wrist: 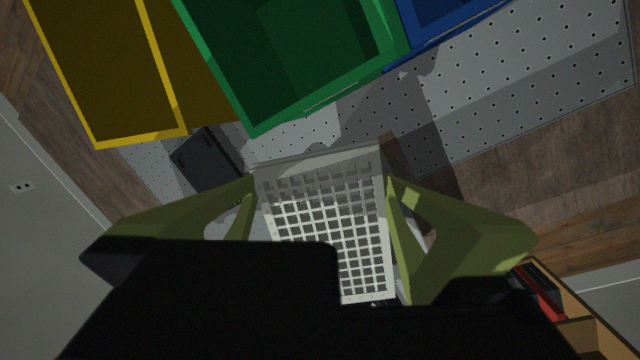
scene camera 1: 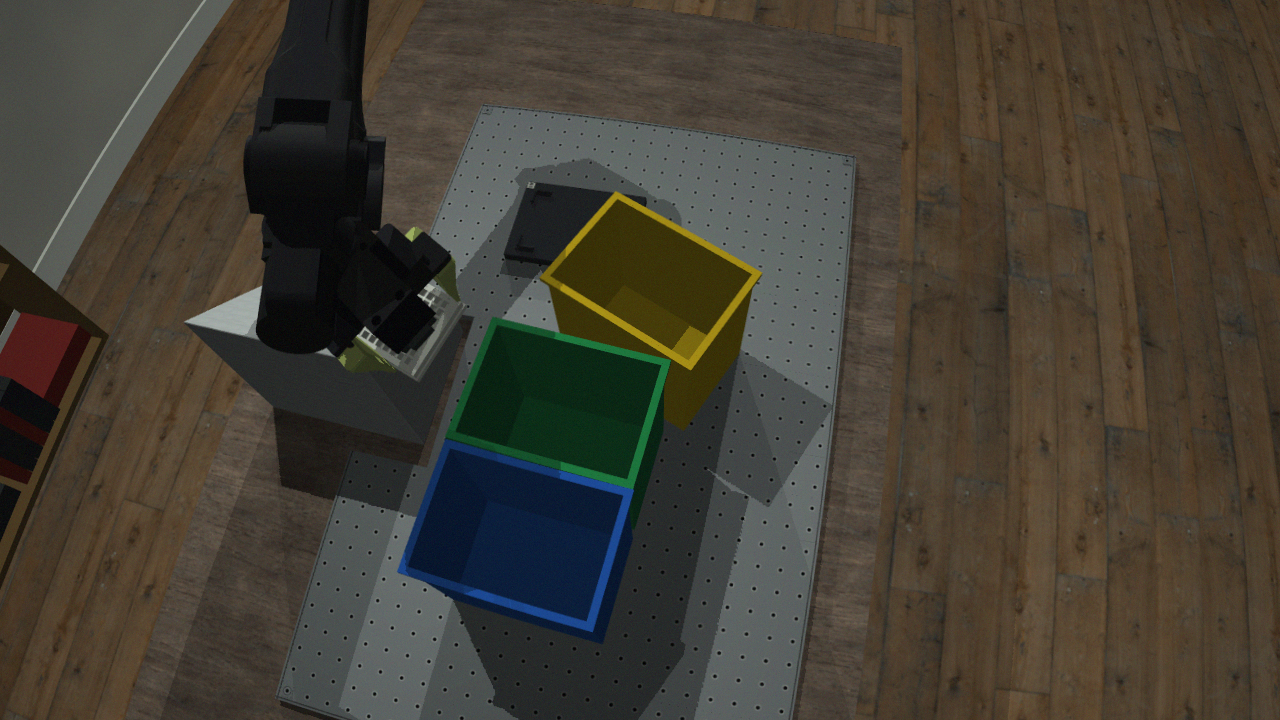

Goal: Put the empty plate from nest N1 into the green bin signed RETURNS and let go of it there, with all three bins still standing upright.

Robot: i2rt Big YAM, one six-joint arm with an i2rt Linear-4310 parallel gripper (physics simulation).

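Frame: origin at the arm's base, x ahead, y left, z up, level; centimetres.
Seen in the pictures: gripper, fingertip midpoint: (wrist: 320, 180).
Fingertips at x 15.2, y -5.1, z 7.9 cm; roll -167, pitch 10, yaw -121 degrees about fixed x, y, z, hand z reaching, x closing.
Offsets run from my fingertips to a thing's top centre. Level surfaces: height alone.
My gripper (scene camera 1: 413, 313) (wrist: 320, 180) is shut on the white plate {dx -4.1, dy +1.4, dz +2.0 cm} (scene camera 1: 438, 333) (wrist: 327, 217), a grid of small square openings held by its two sides between the green fingers. The gripper holds it tilted in the air, above the arm's pale pedestal and left of the green bin in the scene view. The green bin {dx +13.6, dy -2.9, dz -2.6 cm} (scene camera 1: 572, 434) (wrist: 320, 45) stands upright, its open top facing up; its sign is not readable. A dark flat nest {dx +6.3, dy +27.5, dz -19.1 cm} (scene camera 1: 547, 222) (wrist: 206, 160) lies behind the yellow bin with no plate on its visible part; its label is not legible.
The yellow bin {dx +19.4, dy +11.8, dz -2.6 cm} (scene camera 1: 666, 268) (wrist: 107, 75) stands upright behind and right of the green one. The blue bin {dx +12.8, dy -15.9, dz -2.6 cm} (scene camera 1: 541, 546) (wrist: 440, 15) stands upright close against the green bin's front. The pale pedestal (scene camera 1: 344, 394) is under the arm. All stand near or on the perforated board {dz -20.6 cm} (scene camera 1: 760, 573) (wrist: 525, 65).
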